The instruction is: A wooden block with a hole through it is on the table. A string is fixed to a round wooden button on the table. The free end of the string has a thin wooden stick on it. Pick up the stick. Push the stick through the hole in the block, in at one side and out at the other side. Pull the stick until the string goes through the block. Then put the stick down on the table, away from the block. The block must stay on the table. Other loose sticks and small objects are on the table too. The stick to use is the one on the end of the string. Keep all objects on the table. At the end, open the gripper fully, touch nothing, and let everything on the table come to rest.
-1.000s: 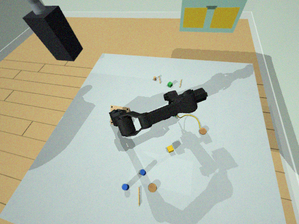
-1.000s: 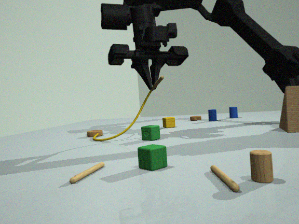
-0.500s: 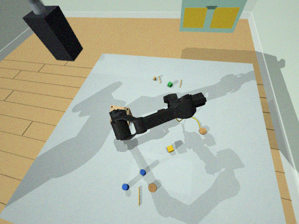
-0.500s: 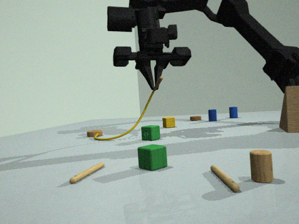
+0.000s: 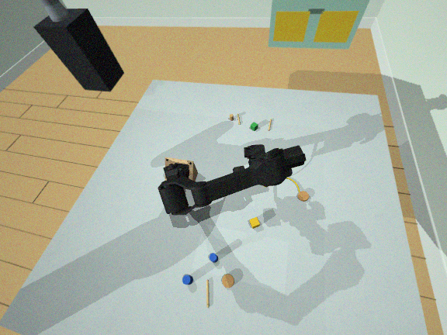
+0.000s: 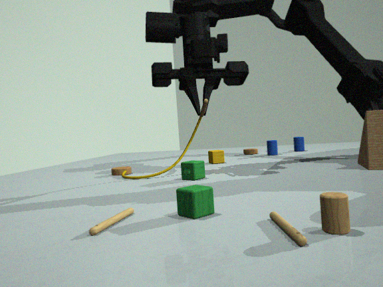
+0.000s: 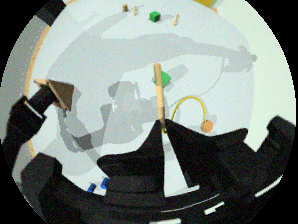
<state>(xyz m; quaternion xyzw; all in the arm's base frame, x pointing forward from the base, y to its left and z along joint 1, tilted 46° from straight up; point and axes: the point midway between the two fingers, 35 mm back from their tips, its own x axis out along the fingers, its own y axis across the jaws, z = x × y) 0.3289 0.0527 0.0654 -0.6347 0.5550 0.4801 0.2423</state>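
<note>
Right now the yellow cube is 1 cm ahead of my gripper tip, 15 cm to the right of it and 10 cm below it. The rest, counted from my gripper tip: wooden cylinder 19 cm behind, 38 cm to the left, 10 cm below.
</note>
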